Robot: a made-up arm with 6 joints.
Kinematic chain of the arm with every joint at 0, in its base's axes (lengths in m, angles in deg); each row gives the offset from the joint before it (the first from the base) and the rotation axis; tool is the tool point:
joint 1: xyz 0 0 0.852 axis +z
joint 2: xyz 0.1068 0 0 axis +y
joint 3: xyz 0 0 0.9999 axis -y
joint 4: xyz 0 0 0.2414 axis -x
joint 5: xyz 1.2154 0 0 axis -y
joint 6: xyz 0.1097 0 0 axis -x
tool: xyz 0 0 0
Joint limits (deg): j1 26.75..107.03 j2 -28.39..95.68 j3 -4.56..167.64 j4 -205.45..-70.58 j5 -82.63..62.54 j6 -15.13..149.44
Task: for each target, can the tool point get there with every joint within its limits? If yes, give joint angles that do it. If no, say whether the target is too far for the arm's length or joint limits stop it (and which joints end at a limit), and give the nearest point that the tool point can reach.
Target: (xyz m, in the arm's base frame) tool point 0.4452 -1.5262 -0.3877
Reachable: no: joint limits stop it (at a limit: joint 2, joint 3) | nearest point 0.4140 -1.4194 1.0546 | short by 1.447 m
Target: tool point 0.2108 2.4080 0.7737
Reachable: yes | joints 84.87 80.12 58.22 -165.83 -11.44 33.51
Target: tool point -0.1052 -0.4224 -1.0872
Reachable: no: joint limits stop it (at a limit: joint 1, joint 2, joint 3) | nearest point 0.9254 0.4406 -0.5280 | short by 1.456 m
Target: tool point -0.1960 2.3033 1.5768
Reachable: yes | joints 94.11 62.79 64.02 -86.12 -16.15 95.13
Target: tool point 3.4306 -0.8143 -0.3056
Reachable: no: too far | nearest point 1.9873 0.8928 0.0398 | short by 2.262 m
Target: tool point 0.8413 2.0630 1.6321
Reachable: yes | joints 67.95 86.27 110.13 -172.79 22.63 76.25
